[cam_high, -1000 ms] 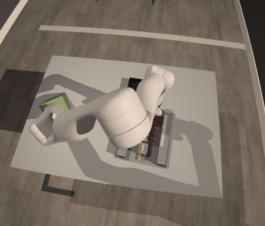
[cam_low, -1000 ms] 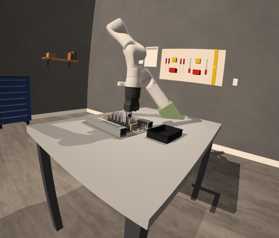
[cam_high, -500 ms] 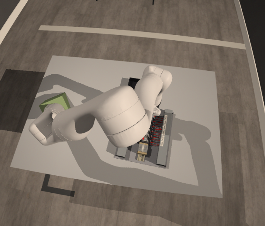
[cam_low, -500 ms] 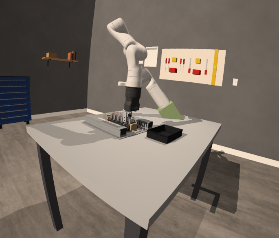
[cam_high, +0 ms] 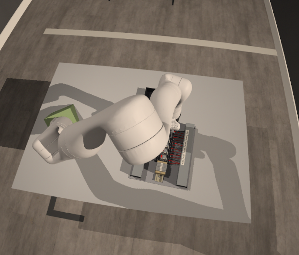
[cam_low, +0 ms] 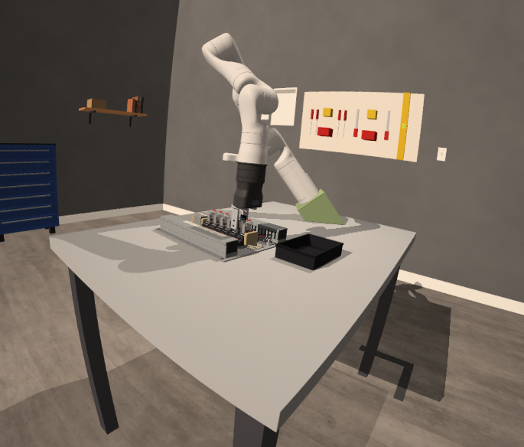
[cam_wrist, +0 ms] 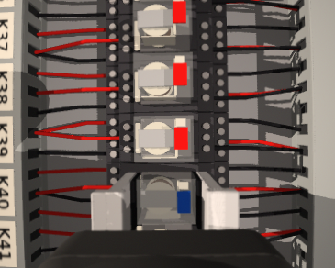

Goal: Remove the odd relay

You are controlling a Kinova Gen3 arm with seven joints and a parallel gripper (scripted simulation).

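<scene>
The relay is 1 cm below my hand. Round my hand: black parts tray: 20 cm to the left, 6 cm behind, 4 cm below; relay panel: 7 cm to the right, 3 cm below, 1 cm behind.
</scene>
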